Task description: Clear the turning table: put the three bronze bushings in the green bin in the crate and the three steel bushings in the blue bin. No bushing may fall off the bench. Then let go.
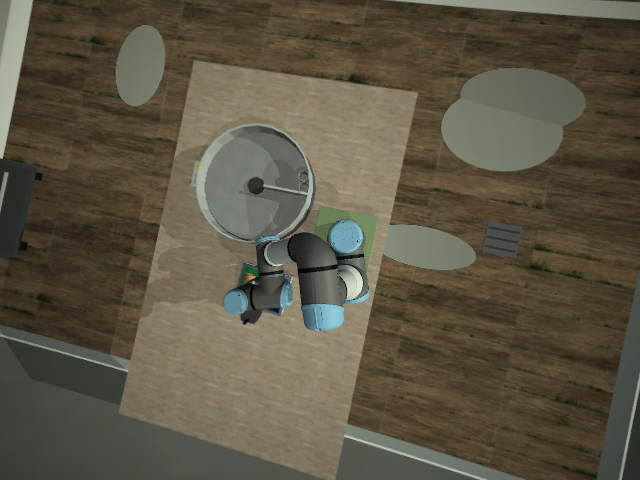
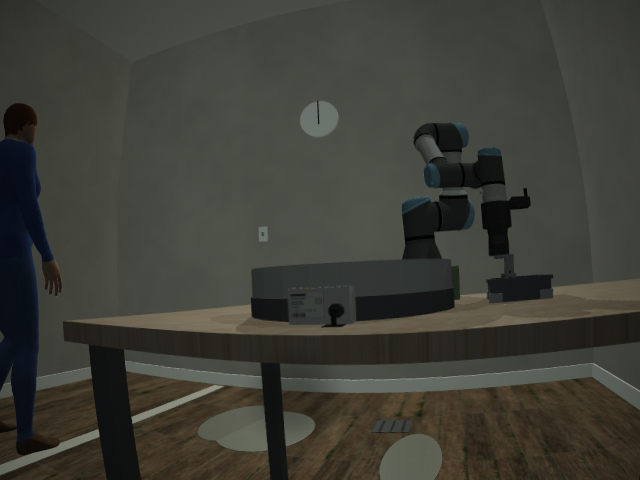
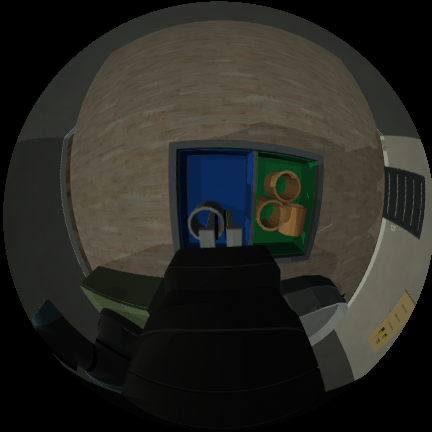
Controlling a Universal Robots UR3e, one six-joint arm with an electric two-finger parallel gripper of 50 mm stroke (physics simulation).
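Pixels of known places: gripper, between the fingertips: (image 3: 220,218); arm's base, origin of its link: (image 3: 124,324).
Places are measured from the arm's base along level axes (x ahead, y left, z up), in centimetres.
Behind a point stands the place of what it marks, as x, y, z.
Observation:
My gripper (image 3: 220,218) @(19.0, 26.4, -4.9) (image 2: 509,272) @(19.0, 26.4, -4.9) is shut on the wall of a steel bushing (image 3: 202,206) @(17.0, 28.0, -3.0), which is upright and low inside the blue bin (image 3: 215,175) @(17.8, 31.2, -8.3) of the crate (image 3: 173,200) @(13.7, 28.2, -3.9) (image 2: 519,287) @(31.5, 28.7, -6.0). Whether the bushing touches the bin floor is hard to tell. Three bronze bushings lie in the green bin (image 3: 265,165) @(24.5, 33.6, -8.3): one bronze bushing (image 3: 270,185) @(24.4, 31.0, -5.2) near the far side, another bronze bushing (image 3: 259,215) @(23.3, 27.3, -4.4) nearer, and a third bronze bushing (image 3: 296,220) @(28.6, 27.2, -4.5) on its side. Two steel bushings (image 1: 298,176) @(23.6, -14.8, -0.1) (image 1: 299,186) @(22.0, -11.7, -0.2) are on the turning table (image 1: 227,160) @(52.4, -12.0, -3.6) (image 2: 356,281) @(57.6, 1.4, -2.4), near its right wall.
The turning table has a raised wall, a central hub (image 1: 255,185) @(38.3, -6.8, -2.8) and a thin bar (image 1: 284,189) @(26.3, -8.7, 0.9) reaching the wall beside the bushings. A green block (image 1: 336,215) @(6.2, -6.7, -0.4) (image 3: 125,290) @(3.4, 11.3, -3.2) is by the arm's base. A small grey box (image 2: 321,304) @(63.2, -2.4, -5.7) adjoins the turning table. A person (image 2: 20,217) stands beyond the bench.

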